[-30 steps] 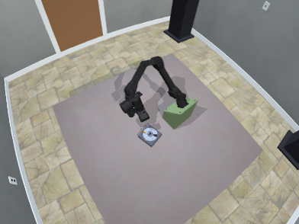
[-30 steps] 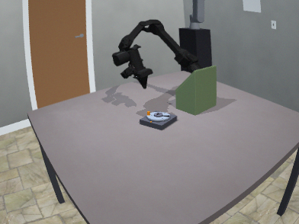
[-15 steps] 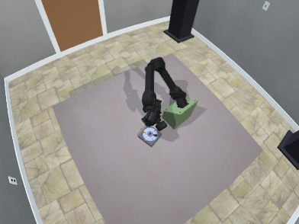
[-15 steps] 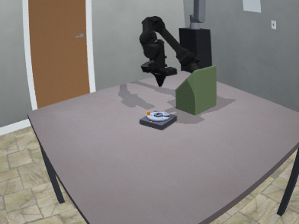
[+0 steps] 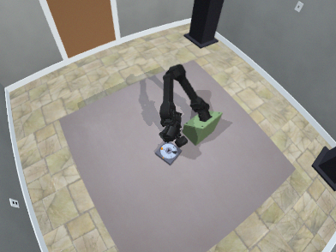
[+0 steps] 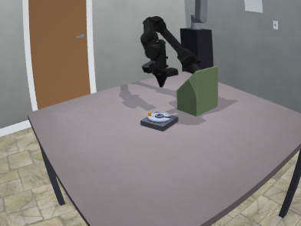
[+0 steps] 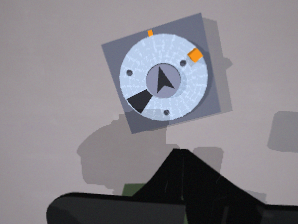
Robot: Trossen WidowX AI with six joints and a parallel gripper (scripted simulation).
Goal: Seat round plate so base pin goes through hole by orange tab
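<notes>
The pale round plate lies 2 cm ahead of my hand, 1 cm to the left of it and 16 cm below it.
</notes>
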